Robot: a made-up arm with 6 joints. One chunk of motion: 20 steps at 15 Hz.
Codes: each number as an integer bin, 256 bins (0 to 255) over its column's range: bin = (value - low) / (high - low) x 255, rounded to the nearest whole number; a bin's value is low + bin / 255 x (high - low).
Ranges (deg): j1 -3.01..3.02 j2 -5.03..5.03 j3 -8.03..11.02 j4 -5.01..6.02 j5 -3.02..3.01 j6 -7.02..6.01
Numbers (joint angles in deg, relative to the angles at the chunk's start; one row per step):
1: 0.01 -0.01 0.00 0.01 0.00 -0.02
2: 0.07 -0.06 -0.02 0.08 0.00 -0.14
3: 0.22 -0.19 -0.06 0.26 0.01 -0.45
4: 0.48 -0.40 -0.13 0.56 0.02 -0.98
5: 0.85 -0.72 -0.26 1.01 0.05 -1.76
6: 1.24 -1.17 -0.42 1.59 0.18 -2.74
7: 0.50 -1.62 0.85 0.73 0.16 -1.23
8: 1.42 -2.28 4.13 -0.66 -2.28 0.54
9: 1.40 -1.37 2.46 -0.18 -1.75 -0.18
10: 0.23 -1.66 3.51 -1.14 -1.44 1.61
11: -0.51 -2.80 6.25 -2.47 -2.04 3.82
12: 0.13 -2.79 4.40 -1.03 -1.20 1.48
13: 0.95 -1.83 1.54 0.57 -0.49 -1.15
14: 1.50 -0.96 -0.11 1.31 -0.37 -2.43
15: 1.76 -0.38 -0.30 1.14 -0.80 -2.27
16: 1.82 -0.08 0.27 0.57 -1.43 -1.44
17: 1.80 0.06 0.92 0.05 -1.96 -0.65
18: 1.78 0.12 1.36 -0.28 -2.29 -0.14
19: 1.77 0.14 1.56 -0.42 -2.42 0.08
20: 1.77 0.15 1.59 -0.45 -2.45 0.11
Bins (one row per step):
1: 128 127 107 116 128 137
2: 130 126 107 118 128 135
3: 137 123 107 122 128 129
4: 148 117 106 129 129 118
5: 163 109 104 139 130 103
6: 180 98 102 153 135 84
7: 148 86 119 133 134 113
8: 187 70 163 101 31 148
9: 186 93 140 112 54 134
10: 137 85 154 89 67 169
11: 106 57 191 59 41 212
12: 133 57 166 92 77 166
13: 167 81 128 129 107 115
14: 191 103 106 146 112 90
15: 202 118 103 142 94 93
16: 204 125 111 129 67 109
17: 203 129 120 117 45 125
18: 203 131 126 109 31 135
19: 202 131 128 106 25 139
20: 202 131 129 105 24 140

